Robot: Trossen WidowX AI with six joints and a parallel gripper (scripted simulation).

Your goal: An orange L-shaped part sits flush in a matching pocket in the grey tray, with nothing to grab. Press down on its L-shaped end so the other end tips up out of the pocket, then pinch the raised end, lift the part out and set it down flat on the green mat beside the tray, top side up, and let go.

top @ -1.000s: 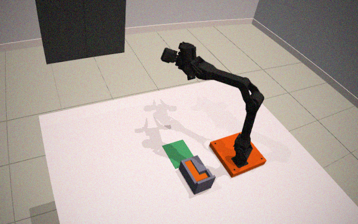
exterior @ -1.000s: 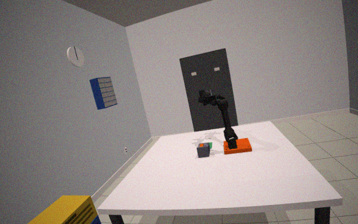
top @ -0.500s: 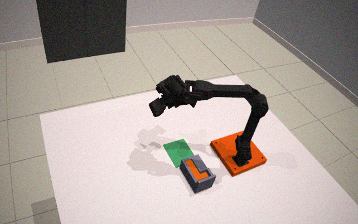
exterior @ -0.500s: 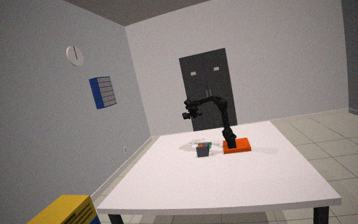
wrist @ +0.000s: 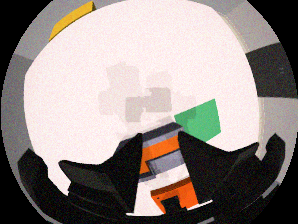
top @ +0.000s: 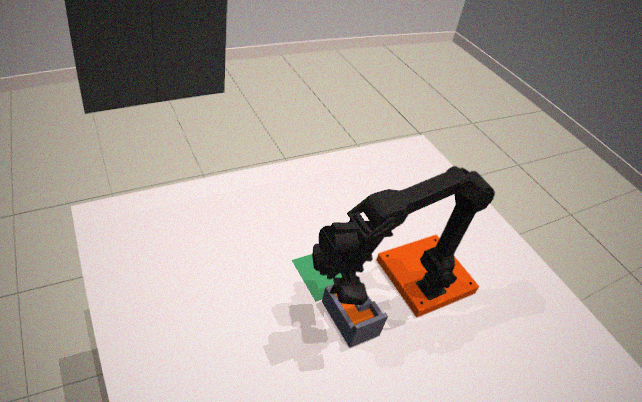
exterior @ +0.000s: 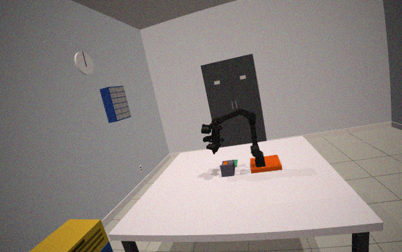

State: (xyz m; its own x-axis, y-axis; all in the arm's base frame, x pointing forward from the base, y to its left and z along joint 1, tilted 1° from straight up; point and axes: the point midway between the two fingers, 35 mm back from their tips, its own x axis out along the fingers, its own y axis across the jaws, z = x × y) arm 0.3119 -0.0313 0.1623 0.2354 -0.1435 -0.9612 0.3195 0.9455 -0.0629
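Now: the orange L-shaped part 80 mm behind my gripper tip, 30 mm to the left of it and 110 mm below it. Also, from my gripper tip: green mat: 80 mm behind, 140 mm to the right, 170 mm below.
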